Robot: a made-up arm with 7 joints. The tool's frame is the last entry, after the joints.
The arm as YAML. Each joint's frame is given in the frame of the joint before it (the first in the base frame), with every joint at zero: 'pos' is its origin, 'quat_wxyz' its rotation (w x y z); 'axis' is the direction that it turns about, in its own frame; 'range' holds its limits. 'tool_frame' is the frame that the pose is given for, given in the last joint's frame.
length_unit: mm
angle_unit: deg
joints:
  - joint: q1
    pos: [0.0, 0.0, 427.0]
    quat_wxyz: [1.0, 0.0, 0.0, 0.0]
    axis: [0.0, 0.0, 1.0]
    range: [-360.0, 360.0]
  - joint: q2
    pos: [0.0, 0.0, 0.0]
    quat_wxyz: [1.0, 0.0, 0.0, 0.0]
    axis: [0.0, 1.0, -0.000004]
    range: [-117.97, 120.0]
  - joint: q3
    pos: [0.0, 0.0, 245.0]
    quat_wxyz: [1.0, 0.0, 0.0, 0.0]
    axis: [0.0, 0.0, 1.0]
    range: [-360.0, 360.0]
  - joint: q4
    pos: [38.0, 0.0, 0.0]
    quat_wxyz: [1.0, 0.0, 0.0, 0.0]
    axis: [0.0, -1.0, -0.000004]
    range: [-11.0, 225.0]
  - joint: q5
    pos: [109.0, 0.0, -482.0]
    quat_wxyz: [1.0, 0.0, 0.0, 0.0]
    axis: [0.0, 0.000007, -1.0]
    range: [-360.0, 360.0]
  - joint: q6
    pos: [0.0, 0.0, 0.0]
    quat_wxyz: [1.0, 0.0, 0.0, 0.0]
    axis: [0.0, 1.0, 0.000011]
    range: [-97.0, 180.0]
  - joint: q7
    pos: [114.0, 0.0, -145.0]
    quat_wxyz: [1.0, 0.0, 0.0, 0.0]
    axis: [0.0, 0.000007, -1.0]
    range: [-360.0, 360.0]
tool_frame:
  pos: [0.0, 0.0, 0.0]
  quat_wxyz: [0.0, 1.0, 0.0, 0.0]
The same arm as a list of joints. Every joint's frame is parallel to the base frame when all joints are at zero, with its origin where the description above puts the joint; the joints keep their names.
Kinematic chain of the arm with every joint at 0, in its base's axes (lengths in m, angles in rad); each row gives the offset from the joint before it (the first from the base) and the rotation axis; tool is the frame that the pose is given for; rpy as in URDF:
q1: xyz 0 0 0.427 axis +z
q2: xyz 0 0 0 axis +y
q3: xyz 0 0 0.245 axis +z
q4: xyz 0.038 0 0 axis -y
q5: xyz 0.109 0 -0.482 axis -z
q6: xyz 0 0 0 axis +y
q7: xyz 0.114 0 -0.145 axis -z
tool: xyz 0 0 0 rpy 3.1416 0 0
Joint limits (rad, base to tool): -6.2832..6.2832 -2.059..2.0944 -6.2832..6.2832 -0.192..3.927 -6.2832..6.2832 -1.693..3.1416 -6.2832..6.2832

